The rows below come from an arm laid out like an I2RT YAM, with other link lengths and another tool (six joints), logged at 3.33 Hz.
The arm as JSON. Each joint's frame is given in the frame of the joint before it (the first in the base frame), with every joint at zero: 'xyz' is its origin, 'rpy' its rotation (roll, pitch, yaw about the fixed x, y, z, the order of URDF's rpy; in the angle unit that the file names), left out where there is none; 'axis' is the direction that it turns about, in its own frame. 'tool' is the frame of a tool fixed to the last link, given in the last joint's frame.
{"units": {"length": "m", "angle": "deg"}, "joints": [
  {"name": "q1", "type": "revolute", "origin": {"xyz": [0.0, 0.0, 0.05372]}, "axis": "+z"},
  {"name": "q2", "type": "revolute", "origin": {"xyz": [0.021, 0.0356, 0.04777]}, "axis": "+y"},
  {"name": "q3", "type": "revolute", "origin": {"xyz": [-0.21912, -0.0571, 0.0]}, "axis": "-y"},
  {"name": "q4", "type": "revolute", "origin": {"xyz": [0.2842, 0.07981, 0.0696]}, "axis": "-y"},
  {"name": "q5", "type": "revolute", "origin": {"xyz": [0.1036, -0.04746, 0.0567]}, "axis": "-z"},
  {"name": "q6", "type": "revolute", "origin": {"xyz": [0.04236, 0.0, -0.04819]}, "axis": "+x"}
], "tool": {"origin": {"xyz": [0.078, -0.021, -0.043], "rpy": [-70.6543, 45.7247, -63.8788]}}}
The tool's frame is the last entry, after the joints.
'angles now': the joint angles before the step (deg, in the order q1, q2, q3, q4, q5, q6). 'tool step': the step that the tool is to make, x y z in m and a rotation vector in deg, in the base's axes. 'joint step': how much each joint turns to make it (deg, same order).
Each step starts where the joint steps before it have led.
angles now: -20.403 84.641 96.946 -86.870 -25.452 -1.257
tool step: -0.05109 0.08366 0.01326 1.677 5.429 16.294
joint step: 15.343 -6.404 -2.338 -10.121 -0.634 -0.941
